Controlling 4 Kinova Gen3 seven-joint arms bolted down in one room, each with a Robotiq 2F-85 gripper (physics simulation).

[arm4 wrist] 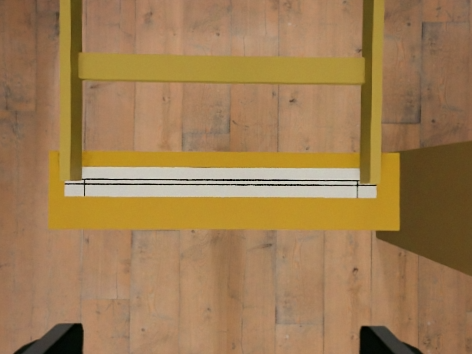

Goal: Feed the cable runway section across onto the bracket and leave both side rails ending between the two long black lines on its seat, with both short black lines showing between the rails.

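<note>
The olive-yellow cable runway section (222,68) comes in from the top of the arm4 wrist view, with two side rails and a rung. Its left rail (71,110) and right rail (372,110) overlap the yellow bracket (222,214). On the white seat (222,192), both rail ends lie between the two long black lines. Both short black lines show between the rails, each close to a rail's inner face. Whether the rails touch the seat cannot be told. Arm4's gripper (221,341) is open, its fingertips at the bottom edge. Grippers of arm1, arm2 and arm3 do not show.
A dark olive-brown slab (437,207) adjoins the bracket's right end and runs out of the right edge of the view. A wood-plank floor (200,280) lies beneath the bracket and the runway section.
</note>
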